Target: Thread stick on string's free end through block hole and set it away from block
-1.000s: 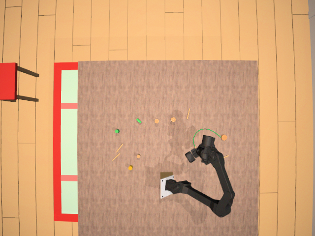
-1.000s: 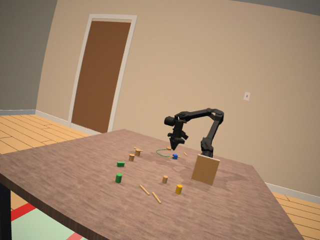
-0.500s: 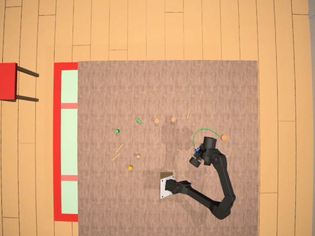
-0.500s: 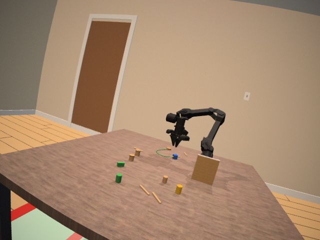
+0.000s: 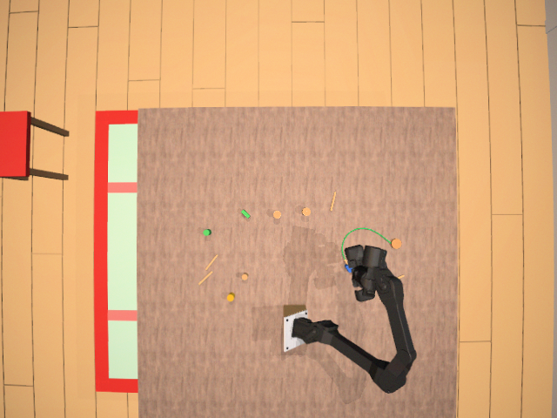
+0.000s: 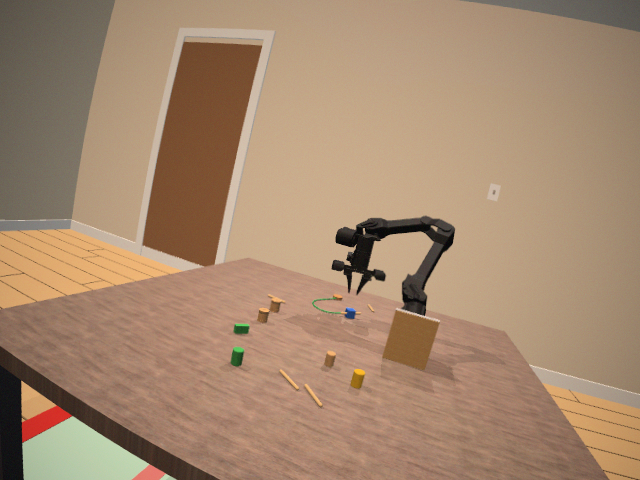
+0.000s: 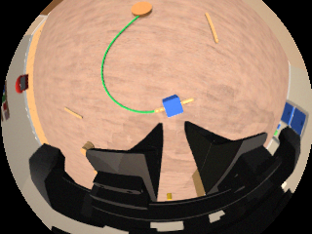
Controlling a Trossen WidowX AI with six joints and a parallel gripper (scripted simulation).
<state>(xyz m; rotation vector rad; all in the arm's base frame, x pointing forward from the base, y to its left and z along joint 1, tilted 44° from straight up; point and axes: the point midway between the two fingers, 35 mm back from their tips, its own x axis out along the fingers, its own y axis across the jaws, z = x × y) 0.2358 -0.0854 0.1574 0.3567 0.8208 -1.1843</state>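
My gripper tip is now 1 cm past the blue block and 7 cm above it. From my gripper tip the other things lie so: yellow peg: 19 cm behind, 44 cm to the left, 7 cm below; round wooden button: 11 cm ahead, 18 cm to the right, 8 cm below; thin wooden stick: 7 cm below.
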